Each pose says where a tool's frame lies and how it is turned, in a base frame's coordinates. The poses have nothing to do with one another.
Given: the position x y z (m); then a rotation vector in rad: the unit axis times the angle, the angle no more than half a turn.
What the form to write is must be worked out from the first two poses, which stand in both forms.
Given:
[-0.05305, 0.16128, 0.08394, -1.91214, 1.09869, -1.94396]
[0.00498, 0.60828, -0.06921, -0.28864, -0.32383, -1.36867]
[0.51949, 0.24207, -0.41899, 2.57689, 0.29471, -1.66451]
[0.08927, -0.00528, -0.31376, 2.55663, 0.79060, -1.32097]
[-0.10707, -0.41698, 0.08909, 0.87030, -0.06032, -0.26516]
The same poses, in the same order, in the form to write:
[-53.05, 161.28, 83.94, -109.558, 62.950, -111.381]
[4.98, 608.28, -69.21, -16.538, -18.554, -78.419]
[519.49, 242.07, -418.99, 147.645, 16.886, -95.369]
[89.27, -5.28, -313.76, 146.484, 45.298, -75.686]
[-107.07, -416.98, 89.09, 49.865, -3.456, -15.193]

